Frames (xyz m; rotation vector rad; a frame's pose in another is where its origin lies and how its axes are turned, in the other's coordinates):
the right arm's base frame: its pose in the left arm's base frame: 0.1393 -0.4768 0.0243 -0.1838 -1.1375 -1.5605
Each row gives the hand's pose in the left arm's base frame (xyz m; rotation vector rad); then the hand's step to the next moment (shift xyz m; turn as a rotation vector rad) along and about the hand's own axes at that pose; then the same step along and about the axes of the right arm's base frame.
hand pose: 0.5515 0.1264 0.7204 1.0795 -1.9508 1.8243
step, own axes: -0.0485 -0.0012 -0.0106 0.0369 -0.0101 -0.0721
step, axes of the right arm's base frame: -0.0470 0.0129 -0.0093 0.0047 -0.0025 0.0814
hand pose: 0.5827 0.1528 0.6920 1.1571 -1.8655 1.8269
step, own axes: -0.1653 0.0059 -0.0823 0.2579 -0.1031 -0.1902
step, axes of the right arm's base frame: -0.1837 0.0174 0.0084 0.1671 0.0394 0.2895
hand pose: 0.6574 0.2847 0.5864 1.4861 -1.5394 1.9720
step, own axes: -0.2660 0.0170 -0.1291 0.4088 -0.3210 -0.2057
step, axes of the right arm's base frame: -0.2881 -0.0666 0.0171 0.2732 0.2431 0.4228
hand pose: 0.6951 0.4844 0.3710 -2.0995 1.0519 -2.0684
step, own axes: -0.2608 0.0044 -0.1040 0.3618 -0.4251 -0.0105
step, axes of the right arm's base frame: -0.2277 -0.1606 0.0346 0.1711 0.4199 0.3257
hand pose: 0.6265 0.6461 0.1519 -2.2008 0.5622 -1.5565
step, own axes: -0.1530 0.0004 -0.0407 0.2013 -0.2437 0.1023
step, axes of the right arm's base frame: -0.0932 -0.1223 0.0375 0.0299 0.3039 0.1308
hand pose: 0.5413 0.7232 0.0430 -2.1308 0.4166 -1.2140
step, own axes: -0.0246 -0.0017 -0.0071 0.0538 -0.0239 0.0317
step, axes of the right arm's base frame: -0.0096 -0.0211 0.0110 0.0068 0.0664 -0.0038
